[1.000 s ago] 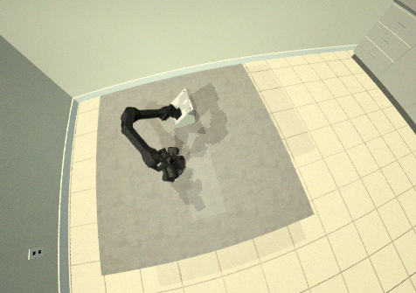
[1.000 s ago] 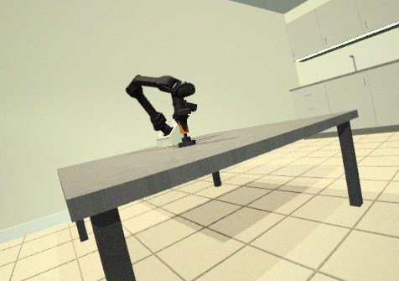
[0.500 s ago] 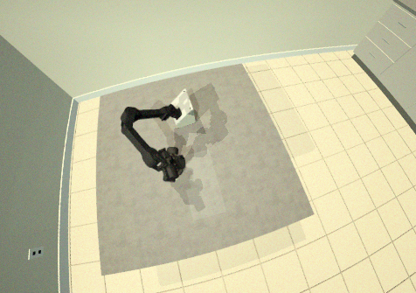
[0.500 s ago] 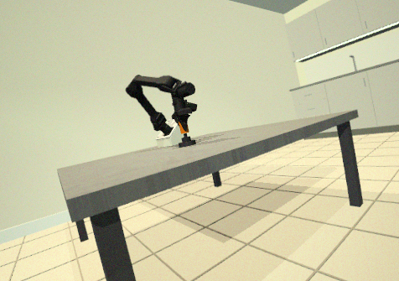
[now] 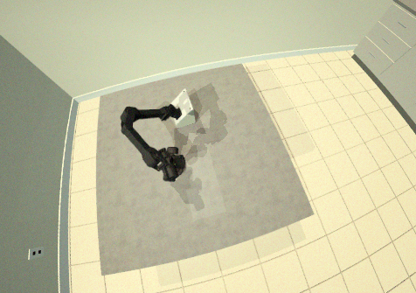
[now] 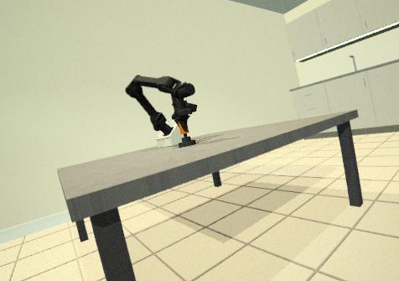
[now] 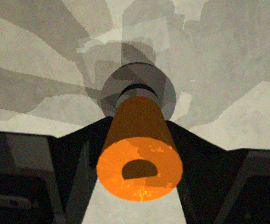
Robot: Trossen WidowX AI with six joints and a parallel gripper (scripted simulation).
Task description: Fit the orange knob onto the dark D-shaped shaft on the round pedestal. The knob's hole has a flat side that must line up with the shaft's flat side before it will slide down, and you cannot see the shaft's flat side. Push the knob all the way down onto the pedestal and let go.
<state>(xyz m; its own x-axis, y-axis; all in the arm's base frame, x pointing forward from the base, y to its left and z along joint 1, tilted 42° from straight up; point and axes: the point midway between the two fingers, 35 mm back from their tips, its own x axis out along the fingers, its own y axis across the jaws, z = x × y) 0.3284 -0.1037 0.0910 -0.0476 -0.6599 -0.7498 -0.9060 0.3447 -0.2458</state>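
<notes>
My gripper tip is 20 mm below the orange knob. From my gripper tip the other things lie so: round pedestal (40 mm below).
</notes>
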